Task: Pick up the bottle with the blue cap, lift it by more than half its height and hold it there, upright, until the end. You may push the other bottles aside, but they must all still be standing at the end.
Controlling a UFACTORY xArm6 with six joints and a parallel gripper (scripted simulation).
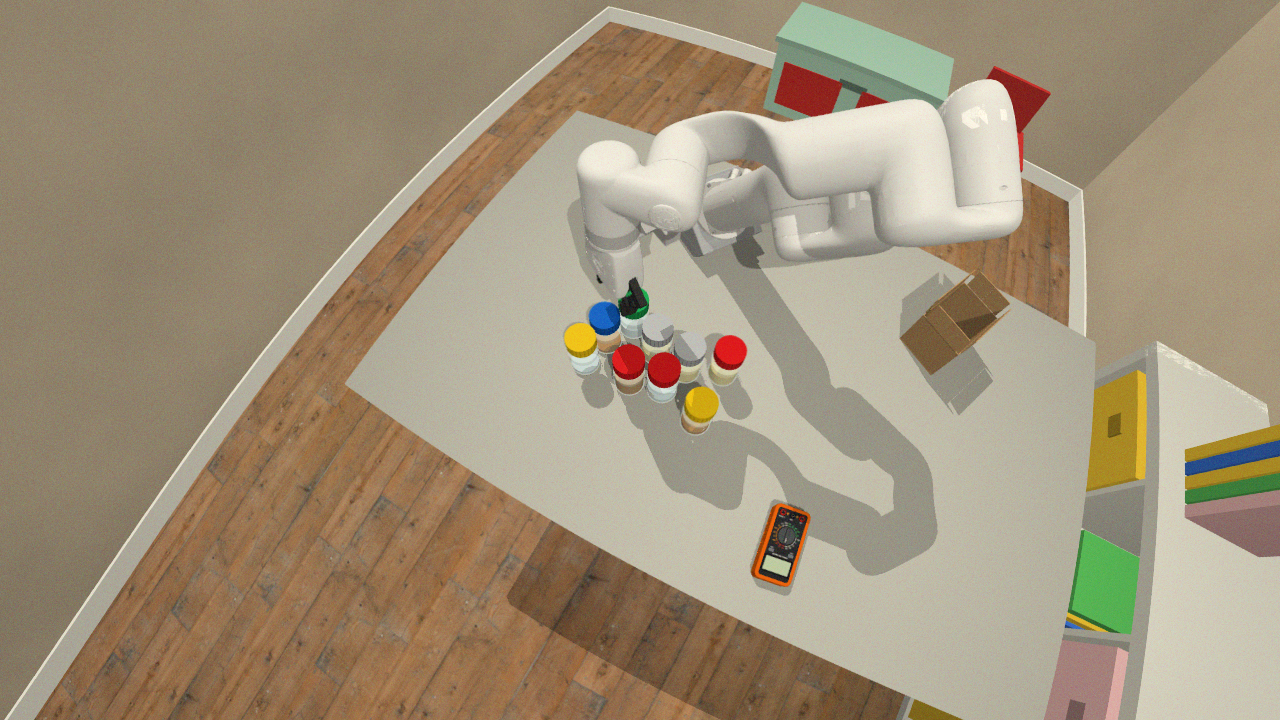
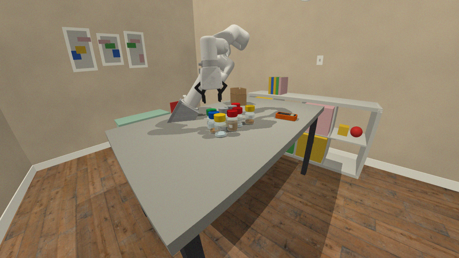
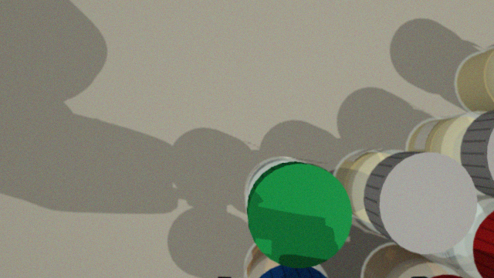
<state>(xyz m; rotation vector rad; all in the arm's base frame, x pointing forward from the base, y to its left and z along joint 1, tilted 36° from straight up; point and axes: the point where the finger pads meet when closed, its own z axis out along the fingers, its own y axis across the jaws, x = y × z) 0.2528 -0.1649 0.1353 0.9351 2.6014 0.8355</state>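
My gripper is now 12 cm above the blue-capped bottle, 2 cm to the left of it and 2 cm short of it. Also, from my hand: orange multimeter: 41 cm to the left, 25 cm ahead, 15 cm below; grey-capped bottle: 12 cm below, 8 cm to the left.
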